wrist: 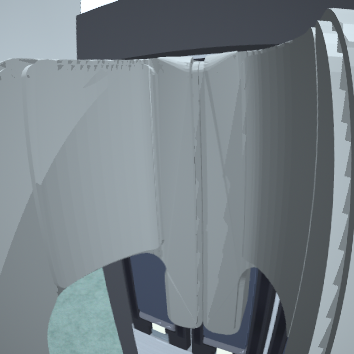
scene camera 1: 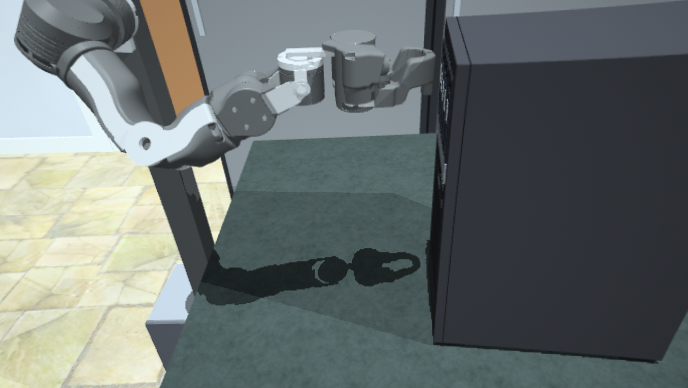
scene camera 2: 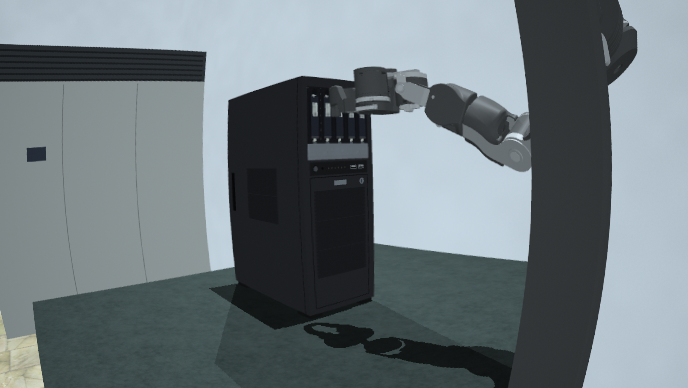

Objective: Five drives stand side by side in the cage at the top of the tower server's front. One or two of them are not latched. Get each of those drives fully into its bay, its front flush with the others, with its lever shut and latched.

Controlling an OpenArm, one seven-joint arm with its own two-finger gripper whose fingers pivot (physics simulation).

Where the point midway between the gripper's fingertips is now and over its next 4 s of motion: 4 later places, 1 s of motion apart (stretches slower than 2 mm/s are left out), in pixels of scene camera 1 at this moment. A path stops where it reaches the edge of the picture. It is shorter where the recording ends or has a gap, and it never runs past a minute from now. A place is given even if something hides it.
My gripper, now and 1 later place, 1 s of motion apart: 432,73; 400,78
